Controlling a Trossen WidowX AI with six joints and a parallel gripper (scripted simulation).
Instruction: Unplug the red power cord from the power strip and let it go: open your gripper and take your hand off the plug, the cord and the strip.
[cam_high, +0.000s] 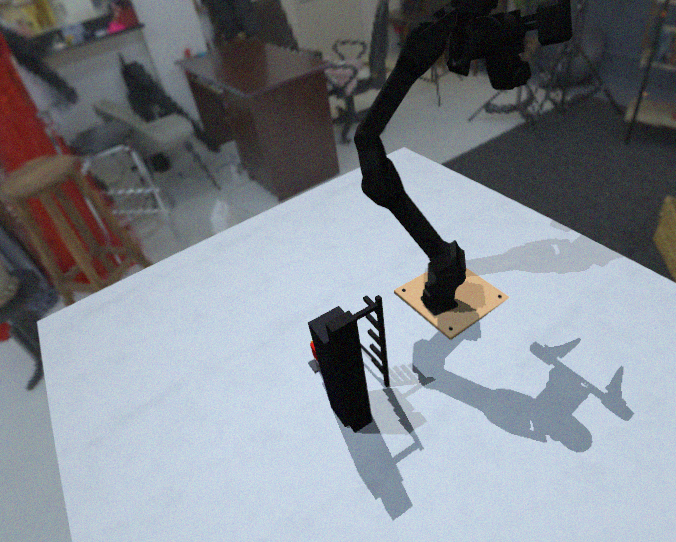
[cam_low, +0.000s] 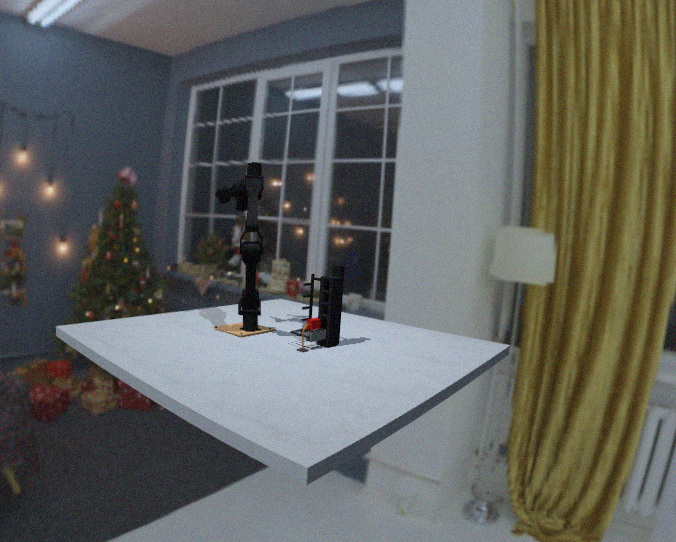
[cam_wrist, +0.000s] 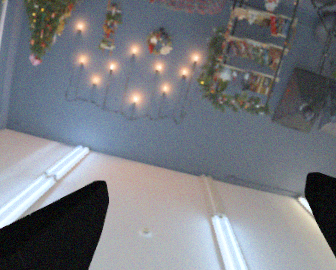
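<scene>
The red plug lies 520 mm ahead of my gripper tip, 440 mm below it and 130 mm to the left of it.
</scene>
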